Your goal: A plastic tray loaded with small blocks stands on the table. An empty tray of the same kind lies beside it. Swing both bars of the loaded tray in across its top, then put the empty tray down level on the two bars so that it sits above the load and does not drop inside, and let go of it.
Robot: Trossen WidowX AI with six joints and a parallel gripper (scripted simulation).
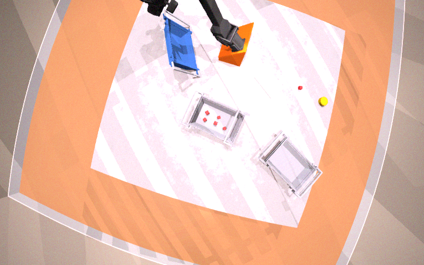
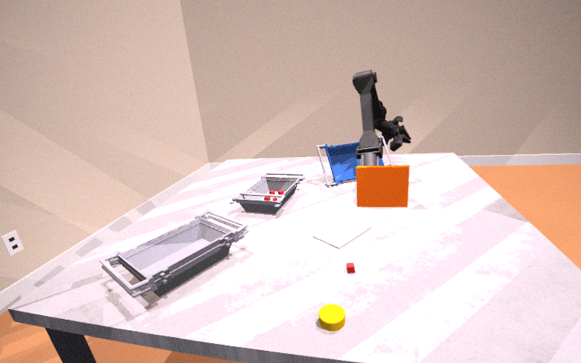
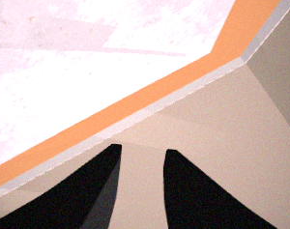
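Now: gripper tip 260 mm short of the blue tray, 190 mm to the right of it and 40 mm above it. Round my gripper tip: red cube (270 mm ahead, 870 mm to the left, 110 mm below); then flat white sheet (300 mm ahead, 680 mm to the left, 110 mm below); then yellow disc (310 mm ahead, 1030 mm to the left, 100 mm below).
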